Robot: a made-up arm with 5 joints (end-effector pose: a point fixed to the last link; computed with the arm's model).
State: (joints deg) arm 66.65 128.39 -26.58 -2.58 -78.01
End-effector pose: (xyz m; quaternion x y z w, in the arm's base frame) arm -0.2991 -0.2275 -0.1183 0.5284 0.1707 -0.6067 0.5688
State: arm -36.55 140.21 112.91 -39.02 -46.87
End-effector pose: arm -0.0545 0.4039 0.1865 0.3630 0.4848 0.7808 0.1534
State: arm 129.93 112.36 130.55 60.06 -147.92
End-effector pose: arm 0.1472 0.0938 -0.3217 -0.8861 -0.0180 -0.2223 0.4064
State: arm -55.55 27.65 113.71 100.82 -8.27
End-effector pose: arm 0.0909 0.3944 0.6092 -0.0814 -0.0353 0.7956 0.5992
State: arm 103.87 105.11 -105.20 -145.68 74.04
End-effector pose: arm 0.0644 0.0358 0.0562 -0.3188 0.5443 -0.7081 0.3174
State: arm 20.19 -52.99 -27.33 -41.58 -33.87
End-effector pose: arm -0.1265 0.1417 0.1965 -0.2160 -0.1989 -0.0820 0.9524
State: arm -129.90 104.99 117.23 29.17 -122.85
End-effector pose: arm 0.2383 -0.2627 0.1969 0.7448 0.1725 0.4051 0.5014
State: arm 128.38 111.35 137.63 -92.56 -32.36
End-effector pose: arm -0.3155 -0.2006 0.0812 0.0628 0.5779 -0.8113 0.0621
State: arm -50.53 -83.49 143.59 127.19 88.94
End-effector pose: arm -0.2274 0.4540 -0.1396 -0.2333 -0.6769 -0.5344 0.4492
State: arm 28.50 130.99 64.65 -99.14 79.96
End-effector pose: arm -0.1752 0.3419 -0.1113 -0.9794 0.1237 0.0899 0.1315
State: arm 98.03 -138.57 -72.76 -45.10 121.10
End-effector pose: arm -0.2841 -0.0982 -0.2562 -0.0067 -0.9237 -0.1139 0.3657
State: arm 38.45 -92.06 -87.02 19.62 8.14
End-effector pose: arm -0.5128 0.1985 -0.1551 -0.7267 -0.3398 0.5789 0.1462
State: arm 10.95 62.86 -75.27 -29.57 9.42
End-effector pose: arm -0.2586 -0.0489 -0.0977 0.4659 -0.6395 -0.0686 0.6077
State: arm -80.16 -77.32 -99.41 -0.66 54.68
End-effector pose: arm -0.4655 0.0341 0.2856 -0.3327 -0.6865 0.2840 0.5809
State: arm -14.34 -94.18 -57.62 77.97 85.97
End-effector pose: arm -0.2604 0.4548 -0.2743 -0.9575 0.2338 0.1207 0.1180
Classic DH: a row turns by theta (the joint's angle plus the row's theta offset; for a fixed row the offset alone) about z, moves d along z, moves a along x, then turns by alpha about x. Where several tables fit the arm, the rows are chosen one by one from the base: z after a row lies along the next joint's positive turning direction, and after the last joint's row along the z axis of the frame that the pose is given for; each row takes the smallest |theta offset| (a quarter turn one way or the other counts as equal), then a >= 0, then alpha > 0; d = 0 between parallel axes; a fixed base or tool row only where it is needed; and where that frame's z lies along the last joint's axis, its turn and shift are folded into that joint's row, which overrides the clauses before.
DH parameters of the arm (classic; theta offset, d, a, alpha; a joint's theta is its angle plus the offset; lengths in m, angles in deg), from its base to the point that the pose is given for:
base (fixed): -90 0.0533 0 90
joint 1: 11.71 0 -0.1848 180
joint 2: -78.29 -0.1286 -0.0224 90
joint 3: 0 0.1489 0.0597 90
joint 4: -90 -0.0341 0.1774 -90
joint 5: 35.72 0 0.1043 0
tool (fixed): 54.28 0.2609 0 0

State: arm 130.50 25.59 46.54 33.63 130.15
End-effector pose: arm 0.1440 -0.0565 -0.3217 -0.0709 0.9145 0.1979 0.3458
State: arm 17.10 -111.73 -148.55 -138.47 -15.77
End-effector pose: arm -0.0220 0.2701 -0.3566 -0.0686 0.6613 0.6529 0.3631
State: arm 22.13 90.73 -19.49 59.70 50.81
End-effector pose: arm -0.1151 -0.0730 0.3415 0.0374 -0.0995 0.2840 0.9529
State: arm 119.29 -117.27 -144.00 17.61 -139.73
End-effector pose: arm -0.2826 0.1240 0.1750 -0.3826 -0.1223 0.4836 0.7777
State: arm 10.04 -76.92 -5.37 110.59 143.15
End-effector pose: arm -0.0960 0.2111 -0.4325 0.3555 -0.9221 0.1476 0.0391
